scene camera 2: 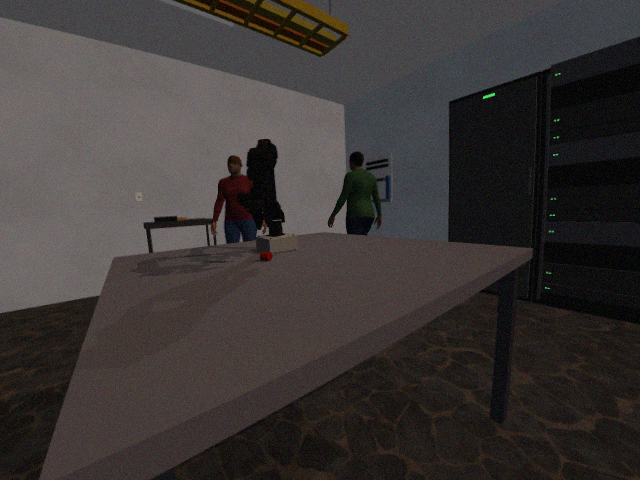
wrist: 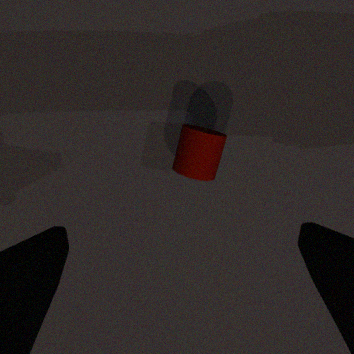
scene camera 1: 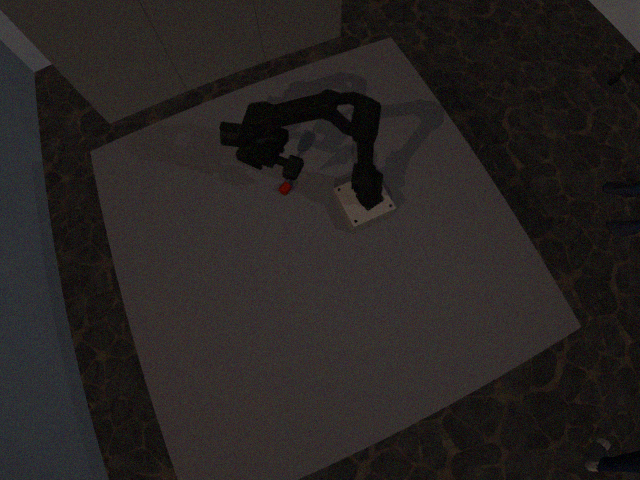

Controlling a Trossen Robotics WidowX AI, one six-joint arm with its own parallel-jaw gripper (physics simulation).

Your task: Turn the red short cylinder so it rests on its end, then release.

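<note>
The red short cylinder [scene camera 1: 284, 188] [scene camera 2: 265, 256] [wrist: 199, 153] lies on its side on the table. In the wrist view its curved side faces the camera, its axis leans slightly from vertical in the picture, and it sits above the level of the fingertips, a little right of the middle. My gripper [scene camera 1: 268, 161] [scene camera 2: 269, 219] [wrist: 185, 236] is open and empty, its two dark fingers wide apart. It hangs above the table, apart from the cylinder. In both scene views the fingers are dark and hard to make out.
The arm's pale base plate [scene camera 1: 356, 212] [scene camera 2: 278, 243] stands on the table [scene camera 1: 330, 320] [scene camera 2: 289, 310], close to the cylinder. A person in red [scene camera 2: 235, 198] and a person in green [scene camera 2: 360, 193] stand beyond the table. A dark server rack [scene camera 2: 493, 170] stands at the right.
</note>
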